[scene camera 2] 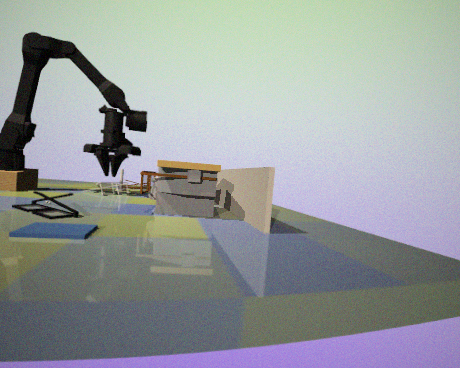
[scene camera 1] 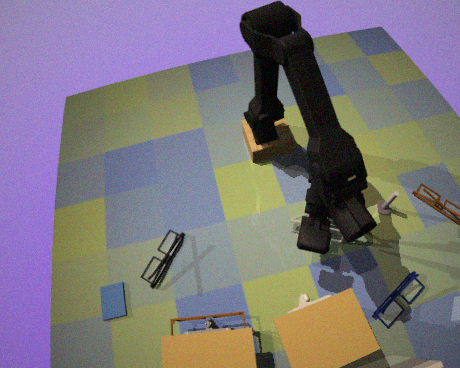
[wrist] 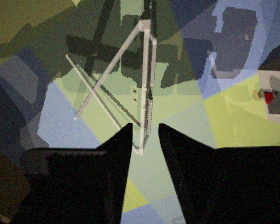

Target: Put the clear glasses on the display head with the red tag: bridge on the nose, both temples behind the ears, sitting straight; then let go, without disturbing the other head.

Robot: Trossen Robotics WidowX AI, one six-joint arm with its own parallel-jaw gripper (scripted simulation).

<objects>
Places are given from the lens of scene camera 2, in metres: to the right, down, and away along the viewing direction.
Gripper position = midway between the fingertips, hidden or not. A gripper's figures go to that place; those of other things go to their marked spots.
my gripper (scene camera 2: pixel 110 176): -0.39, -0.02, 0.77
blue pad (scene camera 2: pixel 38 229): -0.23, 0.05, 0.28
</objects>
